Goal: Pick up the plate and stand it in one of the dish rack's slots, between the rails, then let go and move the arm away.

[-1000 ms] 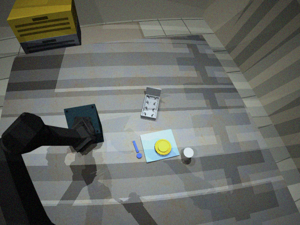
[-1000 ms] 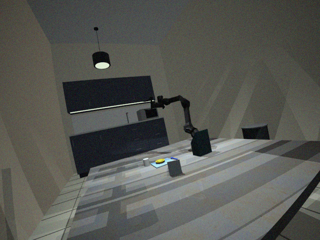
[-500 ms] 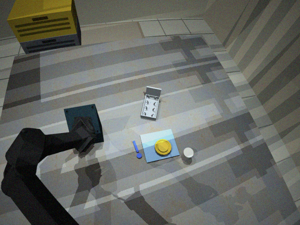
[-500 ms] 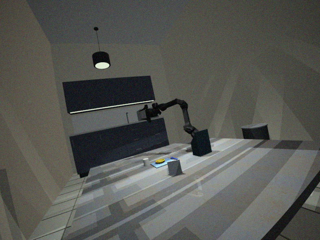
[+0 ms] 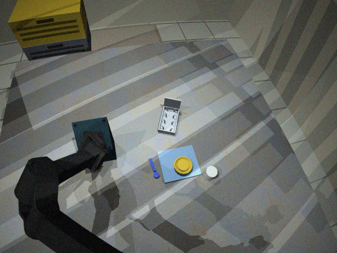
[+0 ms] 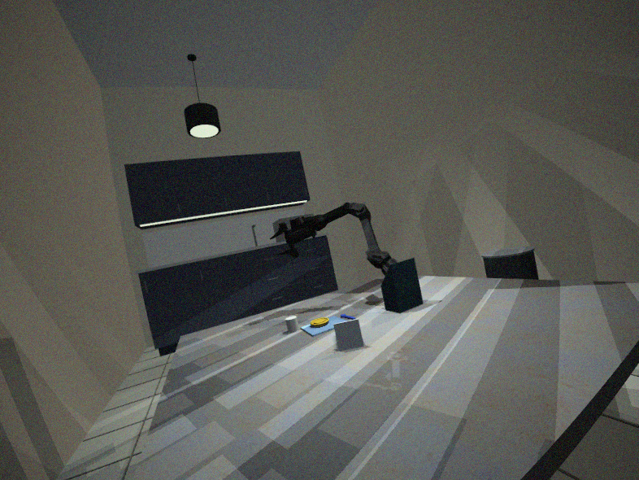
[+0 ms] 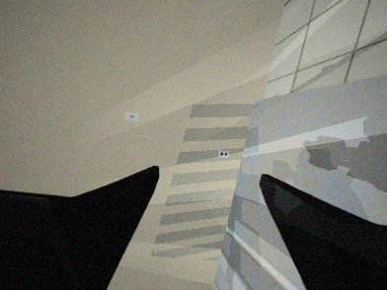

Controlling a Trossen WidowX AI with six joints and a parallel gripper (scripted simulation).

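Right now the yellow plate is 350 mm to the left of my gripper tip, 320 mm below it and 80 mm behind it. Round my gripper tip: white cup: 310 mm below, 300 mm to the left, 20 mm ahead; light blue mat: 360 mm to the left, 340 mm below, 90 mm behind; blue spoon: 340 mm to the left, 340 mm below, 190 mm behind.
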